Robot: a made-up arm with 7 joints. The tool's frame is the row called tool.
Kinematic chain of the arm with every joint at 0, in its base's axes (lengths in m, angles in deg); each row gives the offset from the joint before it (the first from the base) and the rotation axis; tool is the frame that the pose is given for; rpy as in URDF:
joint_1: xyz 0 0 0.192 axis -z
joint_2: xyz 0 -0.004 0.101 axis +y
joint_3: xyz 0 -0.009 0.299 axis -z
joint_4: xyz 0 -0.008 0.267 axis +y
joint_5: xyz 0 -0.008 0.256 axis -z
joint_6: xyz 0 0 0.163 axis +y
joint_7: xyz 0 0 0.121 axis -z
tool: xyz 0 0 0 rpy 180 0 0
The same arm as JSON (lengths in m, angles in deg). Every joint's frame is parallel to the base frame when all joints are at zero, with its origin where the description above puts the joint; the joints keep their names.
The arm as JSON. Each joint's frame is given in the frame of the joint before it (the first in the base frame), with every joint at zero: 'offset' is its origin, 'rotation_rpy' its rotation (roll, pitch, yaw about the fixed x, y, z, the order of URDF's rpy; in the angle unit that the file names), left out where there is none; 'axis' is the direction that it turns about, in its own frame. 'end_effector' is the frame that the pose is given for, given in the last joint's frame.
{
  "length_unit": "m",
  "angle_unit": "deg",
  "chain": [
    {
      "id": "joint_1",
      "offset": [
        0.0,
        0.0,
        0.192
      ],
      "axis": "-z"
    },
    {
      "id": "joint_2",
      "offset": [
        0.0,
        -0.004,
        0.101
      ],
      "axis": "+y"
    },
    {
      "id": "joint_3",
      "offset": [
        0.0,
        -0.009,
        0.299
      ],
      "axis": "-z"
    },
    {
      "id": "joint_4",
      "offset": [
        0.0,
        -0.008,
        0.267
      ],
      "axis": "+y"
    },
    {
      "id": "joint_5",
      "offset": [
        0.0,
        -0.008,
        0.256
      ],
      "axis": "-z"
    },
    {
      "id": "joint_6",
      "offset": [
        0.0,
        0.0,
        0.163
      ],
      "axis": "+y"
    },
    {
      "id": "joint_7",
      "offset": [
        0.0,
        0.0,
        0.121
      ],
      "axis": "-z"
    }
  ],
  "end_effector": {
    "offset": [
      0.0,
      0.0,
      0.0
    ],
    "rotation_rpy": [
      180.0,
      0.0,
      0.0
    ]
  }
}

